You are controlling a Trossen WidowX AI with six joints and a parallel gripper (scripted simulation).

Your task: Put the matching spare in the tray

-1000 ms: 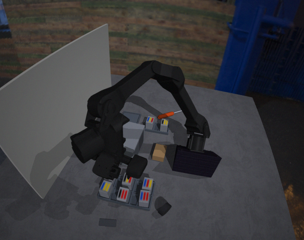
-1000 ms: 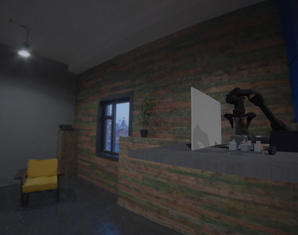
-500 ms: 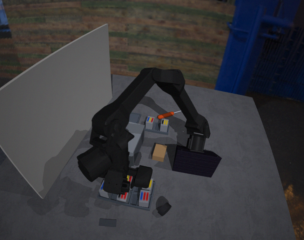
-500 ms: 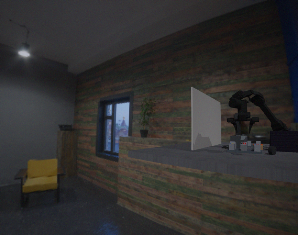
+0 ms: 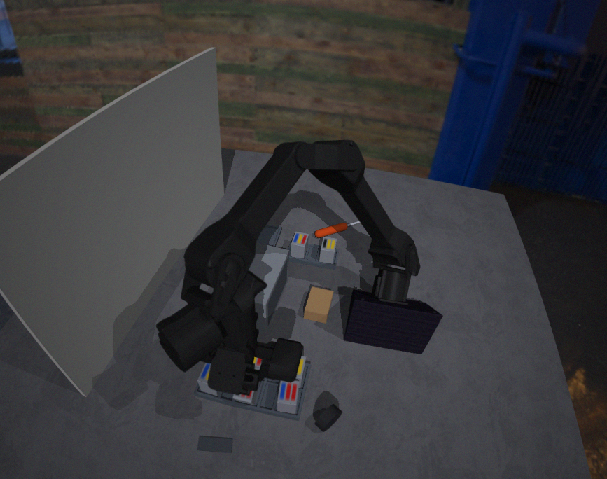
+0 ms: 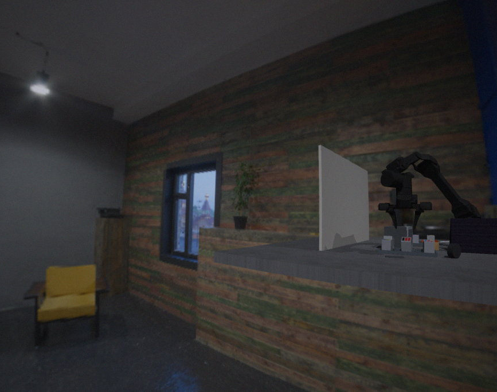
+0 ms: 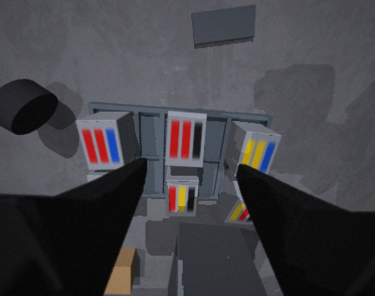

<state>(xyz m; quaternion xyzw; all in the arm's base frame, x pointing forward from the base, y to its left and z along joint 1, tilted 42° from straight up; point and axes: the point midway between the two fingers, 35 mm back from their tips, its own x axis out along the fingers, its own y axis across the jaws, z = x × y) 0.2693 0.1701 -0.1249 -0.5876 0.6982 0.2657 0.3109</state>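
My gripper tip is 1 cm past the grey rack, 3 cm to the left of it and 9 cm above it. Round my gripper tip: grey mounted unit: 2 cm ahead, 23 cm to the right, 4 cm below; dark tape roll: 15 cm behind, 3 cm to the left, 7 cm below; tan box: 12 cm behind, 23 cm to the right, 8 cm below.
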